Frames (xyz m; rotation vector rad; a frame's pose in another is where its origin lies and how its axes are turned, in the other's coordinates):
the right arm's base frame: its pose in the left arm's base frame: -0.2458 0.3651 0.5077 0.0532 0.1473 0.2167
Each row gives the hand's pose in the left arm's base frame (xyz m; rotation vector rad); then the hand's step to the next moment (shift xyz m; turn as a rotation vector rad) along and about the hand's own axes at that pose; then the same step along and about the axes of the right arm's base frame.
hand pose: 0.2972 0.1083 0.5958 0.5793 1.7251 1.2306
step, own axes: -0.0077 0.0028 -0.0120 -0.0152 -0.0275 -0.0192
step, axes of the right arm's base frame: -0.0102 -0.0085 0.0059 -0.0104 -0.0311 -0.0168
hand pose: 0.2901 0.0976 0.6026 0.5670 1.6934 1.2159
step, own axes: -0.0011 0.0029 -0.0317 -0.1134 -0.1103 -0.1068
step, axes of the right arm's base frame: -0.0308 -0.0080 0.0013 -0.0597 -0.1764 -0.0420
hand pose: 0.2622 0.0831 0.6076 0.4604 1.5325 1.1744
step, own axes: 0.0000 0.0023 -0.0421 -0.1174 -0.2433 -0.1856
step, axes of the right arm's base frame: -0.0407 -0.0086 -0.0069 -0.0936 -0.2702 -0.1601
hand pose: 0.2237 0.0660 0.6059 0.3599 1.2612 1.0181
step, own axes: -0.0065 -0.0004 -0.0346 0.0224 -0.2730 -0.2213
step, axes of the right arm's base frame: -0.0320 -0.0091 -0.0114 -0.0826 -0.1912 -0.2840
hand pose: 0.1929 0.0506 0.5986 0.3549 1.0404 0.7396
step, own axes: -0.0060 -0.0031 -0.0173 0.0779 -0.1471 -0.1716
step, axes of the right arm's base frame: -0.0160 -0.0046 -0.0083 -0.0511 -0.0608 -0.2255
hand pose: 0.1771 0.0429 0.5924 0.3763 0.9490 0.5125
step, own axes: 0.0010 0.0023 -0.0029 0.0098 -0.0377 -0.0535
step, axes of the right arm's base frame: -0.0017 0.0031 -0.0015 -0.0269 -0.0176 -0.0578
